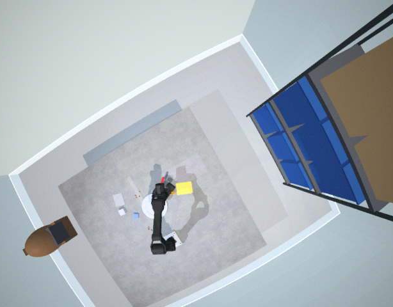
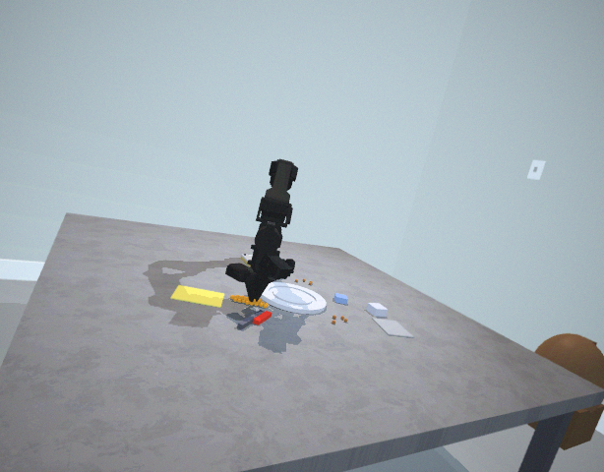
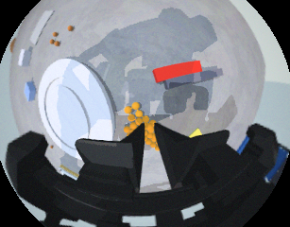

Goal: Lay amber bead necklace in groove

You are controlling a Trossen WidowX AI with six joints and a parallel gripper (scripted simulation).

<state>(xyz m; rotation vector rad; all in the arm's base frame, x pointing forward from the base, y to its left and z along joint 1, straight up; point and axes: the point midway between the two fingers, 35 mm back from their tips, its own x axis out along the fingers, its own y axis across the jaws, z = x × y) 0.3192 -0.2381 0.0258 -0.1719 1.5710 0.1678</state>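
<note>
My gripper tip is now 150 mm to the right of the round white bead board and 20 mm past it. Round my gripper tip: yellow sheet 120 mm to the right, 70 mm behind, 10 mm below; blue block 320 mm to the left, 10 mm ahead; grey tool 80 mm ahead, 40 mm to the right.
</note>
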